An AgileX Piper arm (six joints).
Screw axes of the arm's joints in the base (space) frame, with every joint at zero. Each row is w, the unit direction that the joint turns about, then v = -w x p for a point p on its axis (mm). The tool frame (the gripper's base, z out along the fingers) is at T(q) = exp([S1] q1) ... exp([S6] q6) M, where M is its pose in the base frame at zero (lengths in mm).
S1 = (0, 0, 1, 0, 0, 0)
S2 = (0, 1, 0, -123, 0, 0)
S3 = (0, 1, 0, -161.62, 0, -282.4)
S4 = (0.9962, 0, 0.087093, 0, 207.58, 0)
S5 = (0, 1, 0, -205.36, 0, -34.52)
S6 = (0.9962, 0, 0.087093, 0, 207.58, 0)
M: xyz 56.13 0 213.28 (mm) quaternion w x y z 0.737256 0 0.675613 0
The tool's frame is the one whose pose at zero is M.
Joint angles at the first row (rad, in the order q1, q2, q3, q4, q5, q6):
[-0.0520, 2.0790, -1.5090, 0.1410, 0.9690, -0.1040]
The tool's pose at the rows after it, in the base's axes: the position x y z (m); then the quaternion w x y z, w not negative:
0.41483 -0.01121 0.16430 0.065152 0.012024 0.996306 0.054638
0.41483 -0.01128 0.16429 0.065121 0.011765 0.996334 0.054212
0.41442 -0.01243 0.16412 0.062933 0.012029 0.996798 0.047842
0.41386 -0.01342 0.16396 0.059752 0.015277 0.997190 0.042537
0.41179 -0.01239 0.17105 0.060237 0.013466 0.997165 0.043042
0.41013 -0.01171 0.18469 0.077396 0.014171 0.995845 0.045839
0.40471 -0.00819 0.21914 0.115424 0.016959 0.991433 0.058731
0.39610 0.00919 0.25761 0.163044 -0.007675 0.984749 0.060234
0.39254 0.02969 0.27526 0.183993 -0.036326 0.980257 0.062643
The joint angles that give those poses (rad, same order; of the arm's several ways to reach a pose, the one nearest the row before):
[-0.0520, 2.0790, -1.5090, 0.1390, 0.9660, -0.1000]
[-0.0520, 2.0790, -1.5090, 0.1380, 0.9660, -0.1000]
[-0.0520, 2.0790, -1.5090, 0.1220, 0.9690, -0.0910]
[-0.0520, 2.0790, -1.5090, 0.1080, 0.9740, -0.0770]
[-0.0500, 2.0620, -1.5100, 0.1080, 0.9910, -0.0770]
[-0.0500, 2.0290, -1.5100, 0.1160, 0.9900, -0.0780]
[-0.0480, 1.9510, -1.5200, 0.1470, 1.0030, -0.0790]
[-0.0050, 1.8630, -1.5320, 0.1460, 1.0040, -0.0790]
[0.0480, 1.8320, -1.5520, 0.1410, 1.0090, -0.0790]

